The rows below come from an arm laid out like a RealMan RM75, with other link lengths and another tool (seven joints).
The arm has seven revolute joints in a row. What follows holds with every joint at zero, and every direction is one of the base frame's.
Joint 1 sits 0.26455 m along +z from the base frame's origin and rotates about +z.
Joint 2 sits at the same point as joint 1 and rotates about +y.
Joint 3 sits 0.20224 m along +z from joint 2 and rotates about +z.
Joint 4 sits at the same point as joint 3 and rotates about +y.
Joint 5 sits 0.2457 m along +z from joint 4 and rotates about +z.
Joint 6 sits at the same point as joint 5 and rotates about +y.
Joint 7 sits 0.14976 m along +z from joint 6 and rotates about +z.
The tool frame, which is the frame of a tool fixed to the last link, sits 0.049 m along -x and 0.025 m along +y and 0.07 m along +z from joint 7; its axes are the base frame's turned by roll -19.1, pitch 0 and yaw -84.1 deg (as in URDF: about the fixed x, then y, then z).
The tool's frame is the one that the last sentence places.
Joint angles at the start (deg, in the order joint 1, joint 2, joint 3, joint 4, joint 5, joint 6, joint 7):
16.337 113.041 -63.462 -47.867 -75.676 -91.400 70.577
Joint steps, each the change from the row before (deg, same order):
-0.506 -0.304 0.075 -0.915 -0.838 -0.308 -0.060
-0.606 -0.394 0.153 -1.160 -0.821 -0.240 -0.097
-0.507 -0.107 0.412 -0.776 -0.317 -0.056 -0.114
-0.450 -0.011 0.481 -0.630 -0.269 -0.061 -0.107
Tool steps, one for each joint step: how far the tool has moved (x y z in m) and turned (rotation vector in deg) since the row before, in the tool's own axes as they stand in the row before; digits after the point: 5 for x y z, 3 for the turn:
-0.00148 0.00202 -0.00205 -1.018 0.067 -0.795
-0.00095 0.00171 -0.00301 -1.085 0.321 -0.983
0.00048 0.00057 -0.00311 -0.301 0.631 -0.467
0.00059 0.00051 -0.00286 -0.149 0.617 -0.315

